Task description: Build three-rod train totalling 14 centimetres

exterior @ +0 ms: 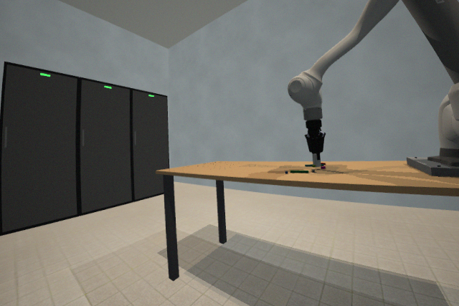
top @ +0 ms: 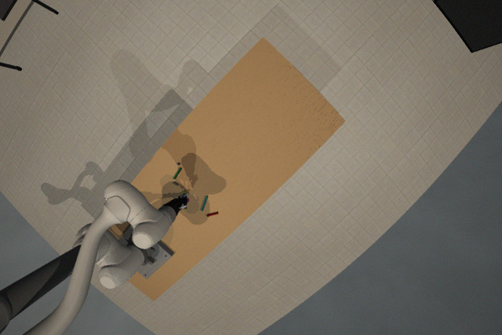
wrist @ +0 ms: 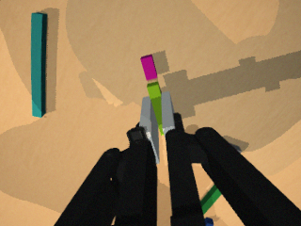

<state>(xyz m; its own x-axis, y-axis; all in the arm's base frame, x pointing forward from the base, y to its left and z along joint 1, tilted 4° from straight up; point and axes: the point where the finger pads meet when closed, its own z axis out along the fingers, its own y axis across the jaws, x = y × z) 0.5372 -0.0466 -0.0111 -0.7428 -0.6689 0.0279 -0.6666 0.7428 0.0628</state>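
Now: the magenta rod 40 mm below my hand, 30 mm behind it and 20 mm to the right of it. Round my hand: turquoise rod 120 mm to the right, 40 mm below, 20 mm ahead; grey rod 90 mm to the left, 40 mm below, 10 mm ahead; lime rod 30 mm below.
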